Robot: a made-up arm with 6 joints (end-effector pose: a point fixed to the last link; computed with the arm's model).
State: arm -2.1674 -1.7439 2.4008 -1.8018 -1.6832 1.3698
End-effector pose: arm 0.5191 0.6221 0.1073 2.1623 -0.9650 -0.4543
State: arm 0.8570 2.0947 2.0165 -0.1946 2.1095 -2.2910
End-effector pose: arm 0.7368 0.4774 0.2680 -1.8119 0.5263 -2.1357
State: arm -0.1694 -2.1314 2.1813 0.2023 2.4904 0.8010
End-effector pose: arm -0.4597 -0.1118 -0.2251 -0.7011 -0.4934 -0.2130
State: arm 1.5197 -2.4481 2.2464 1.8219 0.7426 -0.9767
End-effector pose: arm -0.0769 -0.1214 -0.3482 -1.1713 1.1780 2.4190
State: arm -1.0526 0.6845 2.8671 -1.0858 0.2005 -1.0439
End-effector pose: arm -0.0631 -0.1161 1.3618 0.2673 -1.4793 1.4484
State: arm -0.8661 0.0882 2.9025 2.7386 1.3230 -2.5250
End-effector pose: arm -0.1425 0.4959 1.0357 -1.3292 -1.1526 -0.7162
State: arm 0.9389 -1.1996 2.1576 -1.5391 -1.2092 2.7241
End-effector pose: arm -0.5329 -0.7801 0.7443 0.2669 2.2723 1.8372
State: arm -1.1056 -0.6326 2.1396 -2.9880 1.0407 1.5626
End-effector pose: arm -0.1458 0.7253 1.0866 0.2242 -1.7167 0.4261
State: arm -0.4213 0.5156 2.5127 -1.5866 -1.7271 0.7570
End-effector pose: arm 0.1478 -0.0806 1.3938 -1.1397 -0.5359 1.0471
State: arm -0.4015 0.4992 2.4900 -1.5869 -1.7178 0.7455
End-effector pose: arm 0.1469 -0.0769 1.3972 -1.1152 -0.5467 1.0671
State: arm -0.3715 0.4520 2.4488 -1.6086 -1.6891 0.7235
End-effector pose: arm 0.1313 -0.0616 1.4056 -1.0797 -0.5865 1.1133
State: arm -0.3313 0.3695 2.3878 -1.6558 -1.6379 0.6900
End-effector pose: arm 0.0956 -0.0343 1.4177 -1.0308 -0.6573 1.1911
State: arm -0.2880 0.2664 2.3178 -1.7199 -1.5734 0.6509
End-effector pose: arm 0.0435 -0.0024 1.4281 -0.9741 -0.7418 1.2898
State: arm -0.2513 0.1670 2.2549 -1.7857 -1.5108 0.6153
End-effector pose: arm -0.0130 0.0255 1.4329 -0.9220 -0.8180 1.3880
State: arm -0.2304 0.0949 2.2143 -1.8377 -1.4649 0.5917
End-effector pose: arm -0.0583 0.0449 1.4325 -0.8896 -0.8704 1.4600
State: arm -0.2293 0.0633 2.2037 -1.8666 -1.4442 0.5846
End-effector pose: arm -0.0818 0.0556 1.4303 -0.8864 -0.8948 1.4896
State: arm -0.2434 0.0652 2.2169 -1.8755 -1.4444 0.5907
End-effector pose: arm -0.0858 0.0599 1.4283 -0.9066 -0.8981 1.4828
